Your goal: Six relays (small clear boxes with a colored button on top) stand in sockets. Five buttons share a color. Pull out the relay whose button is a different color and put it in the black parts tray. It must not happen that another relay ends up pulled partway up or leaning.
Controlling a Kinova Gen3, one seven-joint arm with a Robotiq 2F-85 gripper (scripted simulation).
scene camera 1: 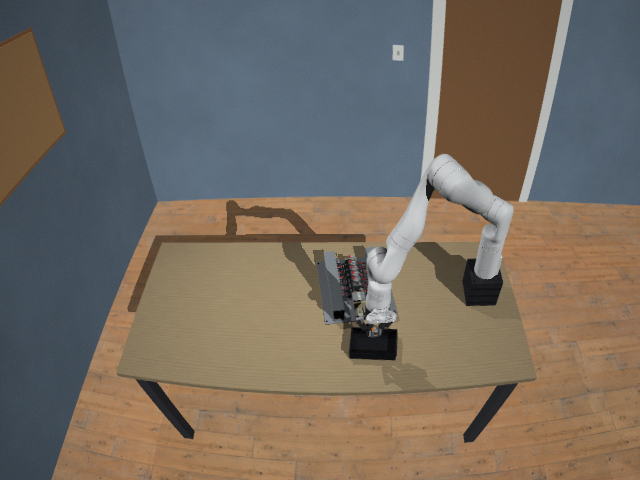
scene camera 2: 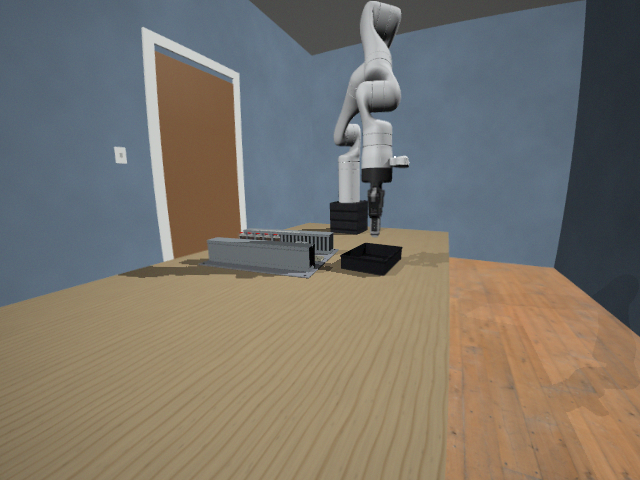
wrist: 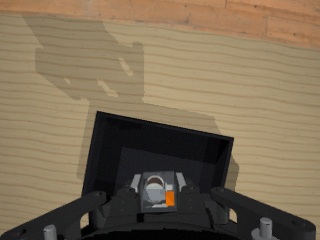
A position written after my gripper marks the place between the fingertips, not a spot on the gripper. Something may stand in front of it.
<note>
I see my gripper [scene camera 2: 375, 232], a black parts tray [scene camera 2: 370, 258] and a clear relay [wrist: 158, 188].
The black parts tray also shows in scene camera 1 [scene camera 1: 384, 347] and in the wrist view [wrist: 121, 146]. My gripper also shows in the wrist view [wrist: 158, 184].
</note>
